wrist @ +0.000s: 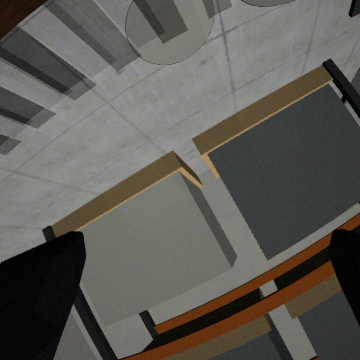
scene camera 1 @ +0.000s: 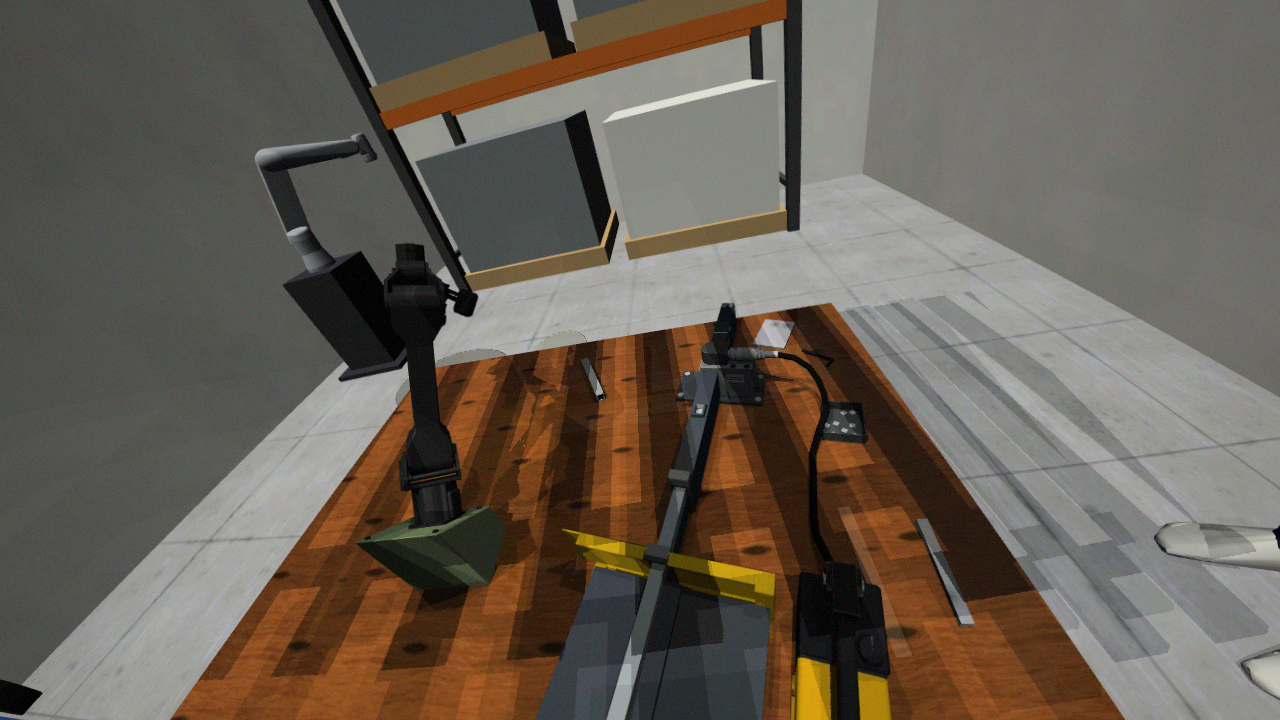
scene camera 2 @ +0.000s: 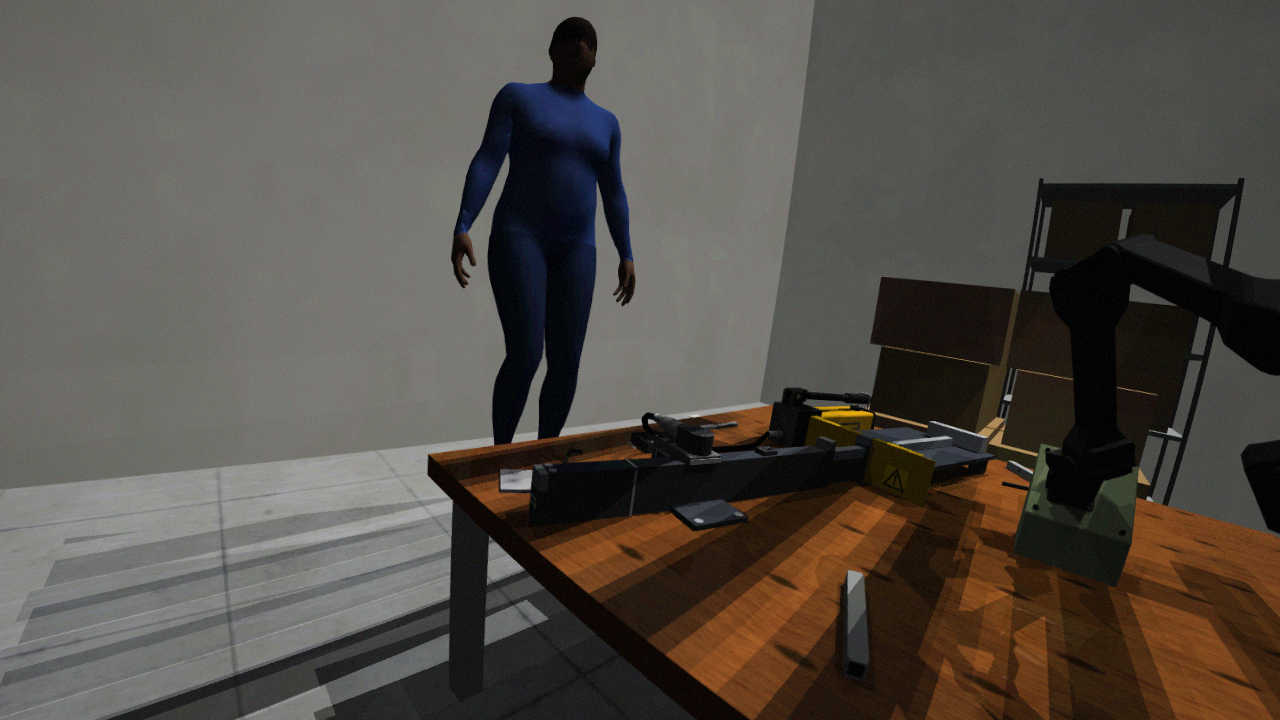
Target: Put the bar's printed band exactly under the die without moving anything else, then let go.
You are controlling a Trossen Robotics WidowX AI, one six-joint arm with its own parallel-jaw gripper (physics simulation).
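Frame: origin at the arm's base, x back, y right, z up, level; metres.
Where they show: gripper, fingertip midpoint: (wrist: pixel 213 246) (scene camera 1: pixel 459 293); arm's base, link origin: (scene camera 1: pixel 438 520) (scene camera 2: pixel 1071 489).
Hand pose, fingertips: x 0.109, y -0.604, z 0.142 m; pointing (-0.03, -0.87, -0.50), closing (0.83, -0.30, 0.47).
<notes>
Things, the pixels of their top centre, and the offset from my fingertips. "spot": a spot on its surface instead.
- printed band, surface spot: (scene camera 2: pixel 633 488) spot: dz -0.214, dx -0.647, dy +0.162 m
- short metal piece, top centre: (scene camera 2: pixel 856 610) (scene camera 1: pixel 591 375) dz -0.238, dx -0.317, dy +0.164 m
- yellow-and-black pump, surface spot: (scene camera 1: pixel 841 644) spot: dz -0.125, dx -0.654, dy +0.839 m
- black hose, surface spot: (scene camera 1: pixel 812 465) spot: dz -0.246, dx -0.746, dy +0.542 m
- dark tray, surface spot: (scene camera 1: pixel 844 422) spot: dz -0.256, dx -0.844, dy +0.452 m
- pale plate, top centre: (scene camera 2: pixel 537 479) (scene camera 1: pixel 774 332) dz -0.252, dx -0.812, dy +0.118 m
- flat strip, top centre: (scene camera 1: pixel 943 566) (scene camera 2: pixel 719 424) dz -0.248, dx -0.851, dy +0.737 m
A long dark bar (scene camera 1: pixel 694 438) (scene camera 2: pixel 581 494) lies through the bench press head (scene camera 1: pixel 735 379) (scene camera 2: pixel 687 438) and past a yellow guard (scene camera 1: pixel 729 577) (scene camera 2: pixel 899 470). A thin pale line, which looks like the printed band (scene camera 2: pixel 633 488), crosses the bar's side in scene camera 2, left of the press head. The die is not clearly seen, so its exact offset from the band cannot be told. My gripper (scene camera 1: pixel 464 302) (wrist: pixel 213 246) is open and empty, high above the table's far left side and well away from the bar. Its two dark fingers stand wide apart in the wrist view.
A short metal piece (scene camera 1: pixel 593 379) (scene camera 2: pixel 855 617) lies left of the bar. A yellow-and-black pump (scene camera 1: pixel 841 644) with a black hose (scene camera 1: pixel 812 465), a dark tray (scene camera 1: pixel 844 422), a pale plate (scene camera 1: pixel 775 333) and a flat strip (scene camera 1: pixel 944 573) lie right. A person (scene camera 2: pixel 554 179) stands beyond the table.
</notes>
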